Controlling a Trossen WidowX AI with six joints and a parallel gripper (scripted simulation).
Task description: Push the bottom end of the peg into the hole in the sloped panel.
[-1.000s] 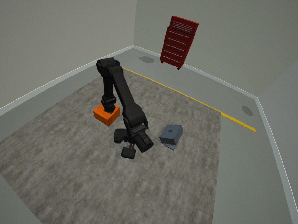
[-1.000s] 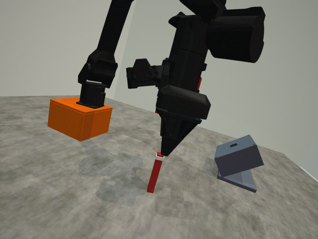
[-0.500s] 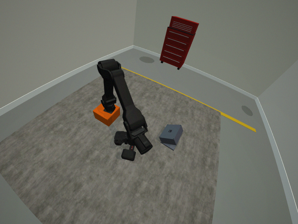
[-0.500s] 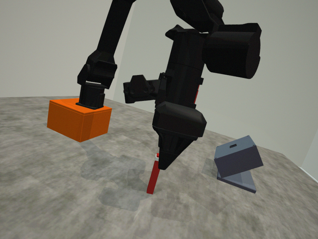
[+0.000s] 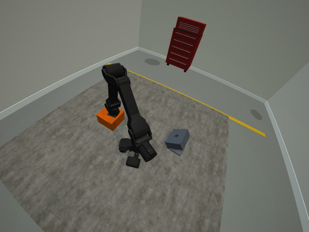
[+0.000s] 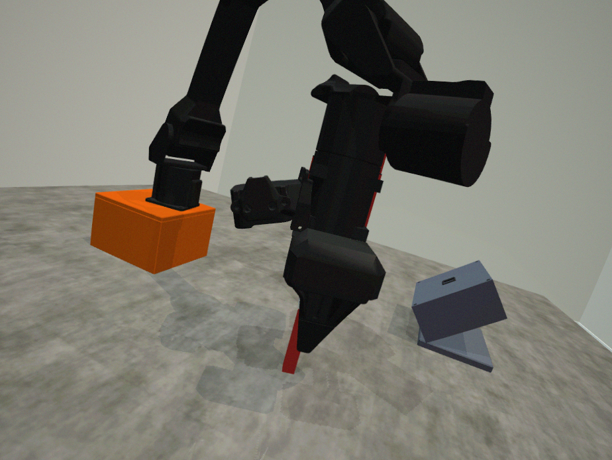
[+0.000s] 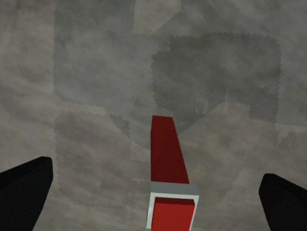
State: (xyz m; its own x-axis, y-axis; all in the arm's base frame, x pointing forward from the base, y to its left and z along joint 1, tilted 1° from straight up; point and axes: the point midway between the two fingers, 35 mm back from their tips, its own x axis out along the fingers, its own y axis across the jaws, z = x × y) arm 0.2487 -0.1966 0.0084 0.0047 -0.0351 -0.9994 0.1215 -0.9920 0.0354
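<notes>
The red square peg lies right at my gripper tip. Also, from my gripper tip: grey sloped panel block: 21 cm ahead, 19 cm to the left, 1 cm above.
</notes>
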